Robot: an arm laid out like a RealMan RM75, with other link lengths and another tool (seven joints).
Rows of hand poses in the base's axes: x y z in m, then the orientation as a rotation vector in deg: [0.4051 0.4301 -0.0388 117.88 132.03 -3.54]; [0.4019 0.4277 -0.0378 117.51 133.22 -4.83]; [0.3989 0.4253 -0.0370 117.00 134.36 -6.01]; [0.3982 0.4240 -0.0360 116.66 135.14 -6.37]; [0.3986 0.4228 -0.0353 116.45 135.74 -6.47]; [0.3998 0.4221 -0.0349 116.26 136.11 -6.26]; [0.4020 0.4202 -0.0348 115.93 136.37 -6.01]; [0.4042 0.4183 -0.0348 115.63 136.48 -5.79]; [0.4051 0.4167 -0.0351 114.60 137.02 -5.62]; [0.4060 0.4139 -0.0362 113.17 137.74 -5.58]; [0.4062 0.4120 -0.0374 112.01 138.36 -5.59]
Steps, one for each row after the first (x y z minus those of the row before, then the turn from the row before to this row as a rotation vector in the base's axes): [-0.0032 -0.0024 0.0010 -0.17 1.07 0.65]; [-0.0030 -0.0024 0.0008 -0.19 0.94 0.70]; [-0.0007 -0.0013 0.0010 0.09 0.45 0.48]; [0.0004 -0.0012 0.0007 0.17 0.29 0.34]; [0.0012 -0.0007 0.0004 0.21 0.03 0.24]; [0.0022 -0.0019 0.0001 0.11 -0.11 0.27]; [0.0022 -0.0019 0.0000 0.03 -0.17 0.20]; [0.0009 -0.0016 -0.0003 -0.08 -0.24 0.74]; [0.0009 -0.0028 -0.0011 -0.20 -0.26 1.01]; [0.0002 -0.0019 -0.0012 -0.16 -0.16 0.84]
